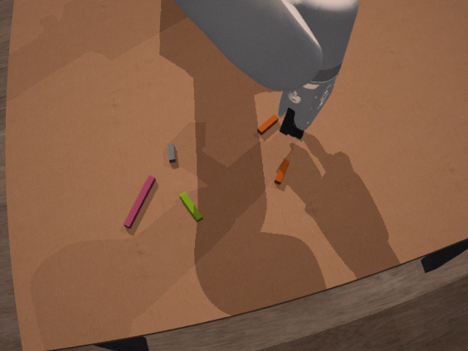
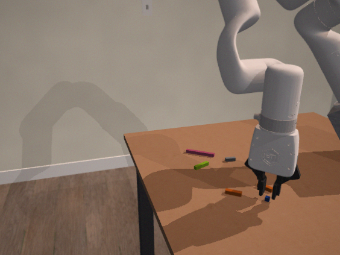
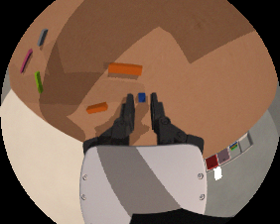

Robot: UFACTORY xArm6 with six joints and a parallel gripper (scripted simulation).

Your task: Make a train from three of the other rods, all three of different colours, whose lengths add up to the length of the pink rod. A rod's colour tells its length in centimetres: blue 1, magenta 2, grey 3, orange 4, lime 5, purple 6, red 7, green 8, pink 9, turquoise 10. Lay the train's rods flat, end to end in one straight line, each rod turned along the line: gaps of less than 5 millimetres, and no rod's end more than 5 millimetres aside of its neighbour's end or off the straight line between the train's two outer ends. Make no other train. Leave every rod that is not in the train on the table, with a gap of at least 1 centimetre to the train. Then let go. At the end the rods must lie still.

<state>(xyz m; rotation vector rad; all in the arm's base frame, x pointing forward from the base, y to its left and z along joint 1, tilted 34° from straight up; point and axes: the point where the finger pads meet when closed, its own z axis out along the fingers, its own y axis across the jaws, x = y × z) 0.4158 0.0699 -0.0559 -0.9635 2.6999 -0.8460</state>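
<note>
The blue rod lies 30 mm below my hand. From my hand the other things lie so: lime rod 60 mm ahead, 210 mm to the right, 30 mm below; then grey rod 40 mm behind, 210 mm to the right, 30 mm below; then pink rod 30 mm ahead, 280 mm to the right, 30 mm below.
</note>
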